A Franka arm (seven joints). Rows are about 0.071 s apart.
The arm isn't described. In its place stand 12 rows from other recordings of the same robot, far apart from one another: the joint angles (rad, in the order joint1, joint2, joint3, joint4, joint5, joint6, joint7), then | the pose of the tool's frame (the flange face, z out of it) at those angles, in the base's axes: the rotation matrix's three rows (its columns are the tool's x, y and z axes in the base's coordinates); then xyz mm.
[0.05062 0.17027 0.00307 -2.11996 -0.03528 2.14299 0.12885] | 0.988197, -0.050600, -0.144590; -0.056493, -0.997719, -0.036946; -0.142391, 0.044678, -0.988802; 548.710, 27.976, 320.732
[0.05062 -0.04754 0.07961 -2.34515 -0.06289 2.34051 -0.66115] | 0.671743, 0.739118, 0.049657; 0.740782, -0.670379, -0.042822; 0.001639, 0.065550, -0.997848; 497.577, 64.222, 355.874
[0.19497 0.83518 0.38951 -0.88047 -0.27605 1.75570 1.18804] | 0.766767, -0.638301, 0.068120; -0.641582, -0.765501, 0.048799; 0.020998, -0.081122, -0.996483; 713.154, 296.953, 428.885
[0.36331 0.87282 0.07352 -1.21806 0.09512 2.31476 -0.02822] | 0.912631, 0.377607, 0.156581; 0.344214, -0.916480, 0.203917; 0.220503, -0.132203, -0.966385; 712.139, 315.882, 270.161
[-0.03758 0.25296 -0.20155 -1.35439 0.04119 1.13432 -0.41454] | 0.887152, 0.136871, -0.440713; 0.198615, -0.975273, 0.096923; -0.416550, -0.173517, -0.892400; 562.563, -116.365, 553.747
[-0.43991 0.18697 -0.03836 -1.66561 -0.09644 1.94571 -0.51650] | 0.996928, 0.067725, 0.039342; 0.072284, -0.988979, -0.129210; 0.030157, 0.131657, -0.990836; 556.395, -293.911, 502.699
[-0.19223 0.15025 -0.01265 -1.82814 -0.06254 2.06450 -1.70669] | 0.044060, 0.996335, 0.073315; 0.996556, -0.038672, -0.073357; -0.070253, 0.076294, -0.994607; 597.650, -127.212, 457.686
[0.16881 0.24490 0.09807 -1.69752 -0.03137 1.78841 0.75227] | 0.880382, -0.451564, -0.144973; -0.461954, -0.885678, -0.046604; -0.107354, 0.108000, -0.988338; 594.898, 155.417, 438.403
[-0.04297 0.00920 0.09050 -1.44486 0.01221 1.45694 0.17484] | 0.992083, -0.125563, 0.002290; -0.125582, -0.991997, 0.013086; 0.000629, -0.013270, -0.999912; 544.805, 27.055, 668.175
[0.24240 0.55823 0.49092 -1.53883 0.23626 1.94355 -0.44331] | 0.533057, 0.770627, -0.349264; 0.842527, -0.445691, 0.302502; 0.077452, -0.455515, -0.886852; 529.514, 430.192, 358.857
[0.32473 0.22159 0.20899 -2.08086 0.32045 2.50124 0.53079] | 0.970117, -0.230731, 0.075073; -0.242618, -0.918540, 0.312124; -0.003059, -0.321011, -0.947071; 517.538, 299.421, 342.898
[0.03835 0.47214 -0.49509 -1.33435 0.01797 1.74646 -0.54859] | 0.985996, 0.141333, -0.088531; 0.123918, -0.976153, -0.178242; -0.111611, 0.164775, -0.979996; 641.746, -240.200, 485.614
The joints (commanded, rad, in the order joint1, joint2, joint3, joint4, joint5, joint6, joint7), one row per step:
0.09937, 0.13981, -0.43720, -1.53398, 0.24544, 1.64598, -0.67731
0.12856, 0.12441, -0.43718, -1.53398, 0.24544, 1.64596, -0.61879
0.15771, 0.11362, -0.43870, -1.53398, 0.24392, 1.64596, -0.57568
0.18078, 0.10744, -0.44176, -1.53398, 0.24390, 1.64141, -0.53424
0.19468, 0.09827, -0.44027, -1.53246, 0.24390, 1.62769, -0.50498
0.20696, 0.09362, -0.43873, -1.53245, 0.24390, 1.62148, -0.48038
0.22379, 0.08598, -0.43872, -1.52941, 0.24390, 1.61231, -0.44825
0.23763, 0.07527, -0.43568, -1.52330, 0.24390, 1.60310, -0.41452
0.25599, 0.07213, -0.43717, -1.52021, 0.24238, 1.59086, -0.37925
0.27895, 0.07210, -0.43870, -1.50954, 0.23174, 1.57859, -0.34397
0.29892, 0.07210, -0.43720, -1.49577, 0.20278, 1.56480, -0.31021
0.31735, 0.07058, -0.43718, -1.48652, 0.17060, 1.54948, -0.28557
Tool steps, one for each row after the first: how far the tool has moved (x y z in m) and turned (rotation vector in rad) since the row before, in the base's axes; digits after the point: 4 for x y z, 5 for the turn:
0.0006, 0.0165, 0.0086, 0.00492, -0.00475, -0.02826
0.0010, 0.0155, 0.0060, 0.00255, -0.00240, -0.01456
0.0004, 0.0116, 0.0031, 0.00454, 0.00580, -0.01972
-0.0019, 0.0090, 0.0045, 0.00673, 0.00807, -0.01051
-0.0004, 0.0080, 0.0020, 0.00389, 0.00614, -0.00903
-0.0012, 0.0097, 0.0048, 0.00466, 0.00466, -0.01263
-0.0022, 0.0094, 0.0078, 0.00507, -0.00073, -0.01399
-0.0008, 0.0098, 0.0021, 0.00258, 0.01315, -0.01491
0.0002, 0.0118, 0.0038, -0.00894, 0.01016, -0.01016
-0.0004, 0.0099, 0.0047, -0.02753, 0.01027, -0.00881
-0.0015, 0.0075, 0.0033, -0.03022, 0.01230, -0.00371

